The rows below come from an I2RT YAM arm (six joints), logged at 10 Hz.
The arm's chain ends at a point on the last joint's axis. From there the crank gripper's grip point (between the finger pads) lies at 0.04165 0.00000 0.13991 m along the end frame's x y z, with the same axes.
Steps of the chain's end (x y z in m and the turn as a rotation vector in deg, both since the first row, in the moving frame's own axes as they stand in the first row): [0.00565, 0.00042, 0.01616, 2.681, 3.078, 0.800]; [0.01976, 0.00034, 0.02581, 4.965, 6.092, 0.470]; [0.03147, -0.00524, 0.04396, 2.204, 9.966, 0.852]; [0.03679, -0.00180, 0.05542, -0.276, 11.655, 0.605]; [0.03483, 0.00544, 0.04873, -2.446, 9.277, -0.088]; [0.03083, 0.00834, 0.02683, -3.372, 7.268, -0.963]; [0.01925, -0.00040, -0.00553, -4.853, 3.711, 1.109]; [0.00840, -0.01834, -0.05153, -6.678, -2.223, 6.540]
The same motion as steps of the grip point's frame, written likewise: [0.01314, -0.00544, 0.01358, 2.681, 3.078, 0.800]; [0.03440, -0.01115, 0.02010, 4.965, 6.092, 0.470]; [0.05508, -0.00966, 0.03455, 2.204, 9.966, 0.852]; [0.06419, -0.00056, 0.04412, -0.276, 11.655, 0.605]; [0.05684, 0.01116, 0.04006, -2.446, 9.277, -0.088]; [0.04825, 0.01555, 0.02022, -3.372, 7.268, -0.963]; [0.02808, 0.01221, -0.00905, -4.853, 3.711, 1.109]; [0.00177, 0.00241, -0.05125, -6.678, -2.223, 6.540]
